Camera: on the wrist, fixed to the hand. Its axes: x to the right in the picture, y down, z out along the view.
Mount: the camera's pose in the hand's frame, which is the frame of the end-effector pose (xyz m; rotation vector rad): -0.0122 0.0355 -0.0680 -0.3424 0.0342 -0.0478
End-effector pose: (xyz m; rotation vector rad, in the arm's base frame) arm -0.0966 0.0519 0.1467 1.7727 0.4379 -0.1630
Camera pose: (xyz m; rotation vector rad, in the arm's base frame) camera -0.1027 0.1081 0.2000 1.4314 0.5015 -0.0852
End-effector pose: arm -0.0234 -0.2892 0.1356 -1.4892 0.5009 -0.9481
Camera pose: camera -0.0764 -0.3268 0.0931 -1.8003 0.6806 -0.9598
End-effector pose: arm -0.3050 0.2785 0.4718 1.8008 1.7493 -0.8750
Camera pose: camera -0.2617 0.3168 0.5237 1.5629 1.8406 -0.5244
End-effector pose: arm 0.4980 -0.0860 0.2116 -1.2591 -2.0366 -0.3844
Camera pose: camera 0.5600 -0.1160 0.2476 -1.3927 -2.0321 -0.7989
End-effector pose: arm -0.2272 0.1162 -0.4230 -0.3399 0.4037 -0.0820
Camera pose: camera -0.2651 0.1304 -0.4893 -0.6866 0.4439 -0.0653
